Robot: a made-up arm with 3 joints. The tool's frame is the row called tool.
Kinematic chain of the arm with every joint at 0, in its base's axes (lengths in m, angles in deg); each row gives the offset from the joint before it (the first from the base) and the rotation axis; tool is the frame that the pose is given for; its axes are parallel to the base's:
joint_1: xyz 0 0 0.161 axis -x
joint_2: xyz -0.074 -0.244 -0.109 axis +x
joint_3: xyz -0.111 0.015 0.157 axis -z
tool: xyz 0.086 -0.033 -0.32
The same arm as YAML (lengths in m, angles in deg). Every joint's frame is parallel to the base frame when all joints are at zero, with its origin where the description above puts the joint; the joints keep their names.
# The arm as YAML. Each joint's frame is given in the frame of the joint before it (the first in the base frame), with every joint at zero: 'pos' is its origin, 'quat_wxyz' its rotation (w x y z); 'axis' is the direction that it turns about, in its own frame. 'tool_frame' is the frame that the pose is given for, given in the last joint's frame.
length_unit: m
angle_unit: deg
joints:
  - joint: joint_1
    pos: [0.0, 0.0, 0.161]
    quat_wxyz: [1.0, 0.0, 0.0, 0.0]
    axis: [-1.0, 0.0, 0.0]
  - joint: joint_2
    pos: [-0.074, -0.244, -0.109]
    quat_wxyz: [1.0, 0.0, 0.0, 0.0]
    axis: [1.0, 0.0, 0.0]
  - joint: joint_3
    pos: [-0.111, 0.015, 0.157]
    quat_wxyz: [1.0, 0.0, 0.0, 0.0]
    axis: [0.0, 0.0, -1.0]
tool_frame:
  pos: [0.086, -0.033, -0.32]
  quat_wxyz: [1.0, 0.0, 0.0, 0.0]

